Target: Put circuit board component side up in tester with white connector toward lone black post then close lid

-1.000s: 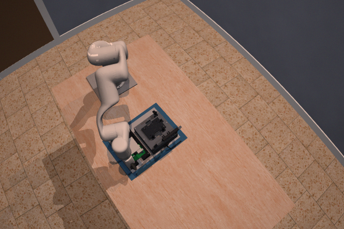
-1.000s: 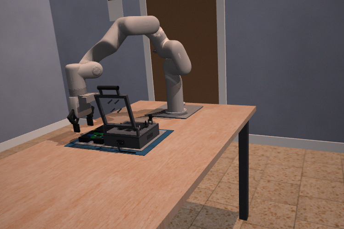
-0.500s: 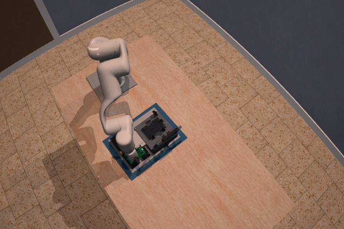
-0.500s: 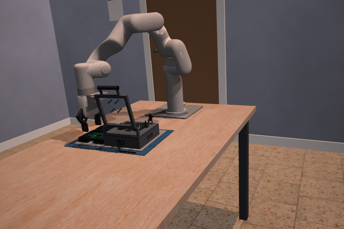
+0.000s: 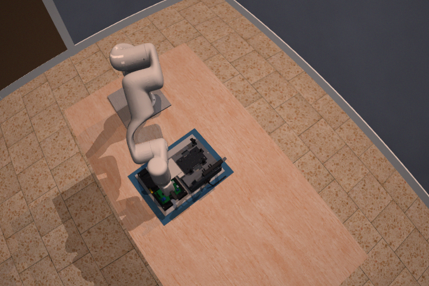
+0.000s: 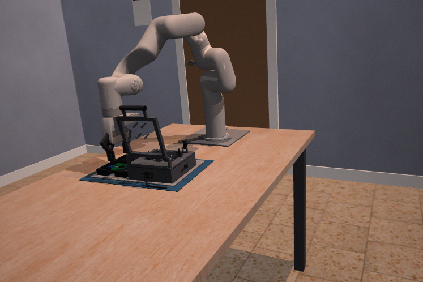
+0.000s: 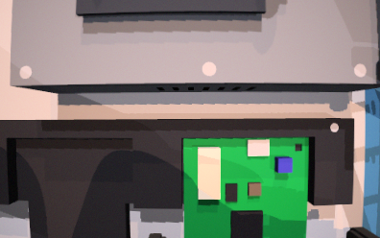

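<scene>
Right now the green circuit board is 50 mm below my hand. The rest, counted from my hand: tester lid: 180 mm to the left, 120 mm above, 70 mm ahead.
</scene>
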